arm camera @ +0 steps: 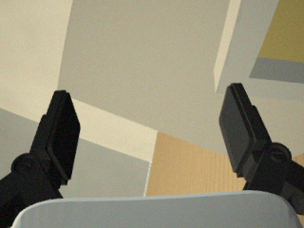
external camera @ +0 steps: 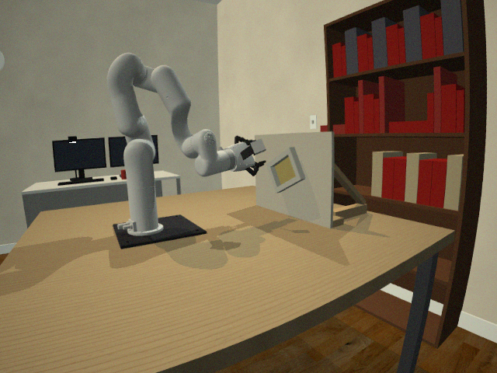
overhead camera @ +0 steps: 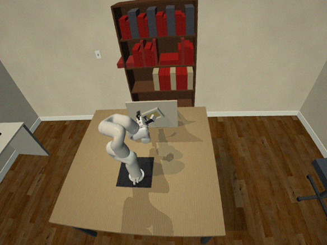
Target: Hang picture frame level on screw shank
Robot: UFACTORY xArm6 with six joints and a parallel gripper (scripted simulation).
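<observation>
Now: the picture frame 60 mm ahead of my hand, 100 mm to the right of it and 70 mm below it. Round my hand: grey wall board: 80 mm ahead, 90 mm to the right, 90 mm below.
</observation>
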